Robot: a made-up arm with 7 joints. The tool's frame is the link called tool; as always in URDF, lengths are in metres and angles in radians. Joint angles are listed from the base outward.
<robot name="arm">
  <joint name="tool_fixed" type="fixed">
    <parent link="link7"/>
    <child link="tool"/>
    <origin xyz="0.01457 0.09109 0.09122" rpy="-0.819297 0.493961 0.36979"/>
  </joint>
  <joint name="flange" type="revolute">
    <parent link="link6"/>
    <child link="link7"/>
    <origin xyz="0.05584 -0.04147 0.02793" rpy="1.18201 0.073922 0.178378"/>
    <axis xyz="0 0 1"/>
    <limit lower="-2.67" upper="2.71"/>
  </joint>
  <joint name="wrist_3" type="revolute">
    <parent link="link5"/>
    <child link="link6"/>
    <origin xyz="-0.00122 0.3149 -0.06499" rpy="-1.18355 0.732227 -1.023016"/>
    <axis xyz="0 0 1"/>
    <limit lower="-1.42" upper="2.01"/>
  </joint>
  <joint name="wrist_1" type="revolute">
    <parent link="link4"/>
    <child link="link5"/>
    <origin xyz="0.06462 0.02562 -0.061" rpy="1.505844 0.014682 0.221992"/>
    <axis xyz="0 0 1"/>
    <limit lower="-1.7" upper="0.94"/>
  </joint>
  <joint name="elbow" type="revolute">
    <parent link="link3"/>
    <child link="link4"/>
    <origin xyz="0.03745 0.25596 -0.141" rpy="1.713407 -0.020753 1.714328"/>
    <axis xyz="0 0 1"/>
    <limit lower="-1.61" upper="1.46"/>
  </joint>
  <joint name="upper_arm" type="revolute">
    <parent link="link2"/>
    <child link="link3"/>
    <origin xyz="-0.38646 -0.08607 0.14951" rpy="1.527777 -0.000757 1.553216"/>
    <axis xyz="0 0 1"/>
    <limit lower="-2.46" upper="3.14"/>
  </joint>
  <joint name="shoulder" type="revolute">
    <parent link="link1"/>
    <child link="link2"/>
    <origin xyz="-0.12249 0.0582 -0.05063" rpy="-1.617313 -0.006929 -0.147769"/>
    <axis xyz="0 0 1"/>
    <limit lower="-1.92" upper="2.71"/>
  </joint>
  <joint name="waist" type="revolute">
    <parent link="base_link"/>
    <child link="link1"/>
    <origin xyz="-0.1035 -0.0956 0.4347" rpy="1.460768 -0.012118 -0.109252"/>
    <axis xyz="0 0 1"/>
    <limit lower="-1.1" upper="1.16"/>
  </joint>
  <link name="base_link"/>
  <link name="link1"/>
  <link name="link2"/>
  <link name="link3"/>
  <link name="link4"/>
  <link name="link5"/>
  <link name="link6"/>
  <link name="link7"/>
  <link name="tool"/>
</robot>
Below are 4 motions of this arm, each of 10 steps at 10 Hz.
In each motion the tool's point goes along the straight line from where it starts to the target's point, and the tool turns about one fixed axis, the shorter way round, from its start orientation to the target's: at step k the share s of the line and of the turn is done. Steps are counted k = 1, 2, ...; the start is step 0. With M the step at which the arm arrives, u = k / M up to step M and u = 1 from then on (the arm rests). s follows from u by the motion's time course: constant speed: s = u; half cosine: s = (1 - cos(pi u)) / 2; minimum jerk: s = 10 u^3 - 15 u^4 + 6 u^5.
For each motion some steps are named. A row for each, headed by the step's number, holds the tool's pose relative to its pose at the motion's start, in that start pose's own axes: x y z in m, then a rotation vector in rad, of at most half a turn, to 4 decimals.
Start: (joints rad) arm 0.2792 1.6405 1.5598 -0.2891 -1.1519 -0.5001 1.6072
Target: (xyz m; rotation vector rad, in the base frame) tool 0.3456 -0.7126 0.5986 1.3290 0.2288 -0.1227
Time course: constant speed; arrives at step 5
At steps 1, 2, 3, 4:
1: -0.0081 -0.0409 -0.0025 0.0233 -0.0361 -0.0184
2: -0.0162 -0.0819 -0.0049 0.0466 -0.0723 -0.0368
3: -0.0242 -0.1228 -0.0074 0.0699 -0.1084 -0.0552
4: -0.0323 -0.1638 -0.0099 0.0932 -0.1445 -0.0736

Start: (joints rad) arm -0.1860 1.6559 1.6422 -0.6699 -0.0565 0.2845 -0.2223
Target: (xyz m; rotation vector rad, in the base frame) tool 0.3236 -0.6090 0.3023 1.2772 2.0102 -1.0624
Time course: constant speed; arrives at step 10
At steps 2, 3, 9, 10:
2: -0.0103 -0.0642 0.0165 0.1204 -0.0724 -0.2636
3: -0.0154 -0.0964 0.0247 0.1807 -0.1086 -0.3955
9: -0.0463 -0.2891 0.0742 0.5420 -0.3258 -1.1864
10: -0.0515 -0.3212 0.0825 0.6022 -0.3620 -1.3182

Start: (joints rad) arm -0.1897 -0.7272 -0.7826 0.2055 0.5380 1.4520 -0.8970
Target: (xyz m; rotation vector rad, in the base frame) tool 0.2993 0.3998 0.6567 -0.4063 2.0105 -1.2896
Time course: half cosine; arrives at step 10
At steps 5, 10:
5: -0.2019 -0.1253 0.1147 0.3629 0.0657 -0.1268
10: -0.4039 -0.2507 0.2294 0.7258 0.1315 -0.2536

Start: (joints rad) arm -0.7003 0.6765 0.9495 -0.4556 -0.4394 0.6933 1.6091
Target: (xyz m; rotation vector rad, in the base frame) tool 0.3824 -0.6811 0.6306 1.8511 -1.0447 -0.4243
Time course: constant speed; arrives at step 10
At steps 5, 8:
5: -0.1831 -0.1806 -0.1337 0.2644 -0.0491 -0.4774
8: -0.2930 -0.2889 -0.2140 0.4230 -0.0785 -0.7638

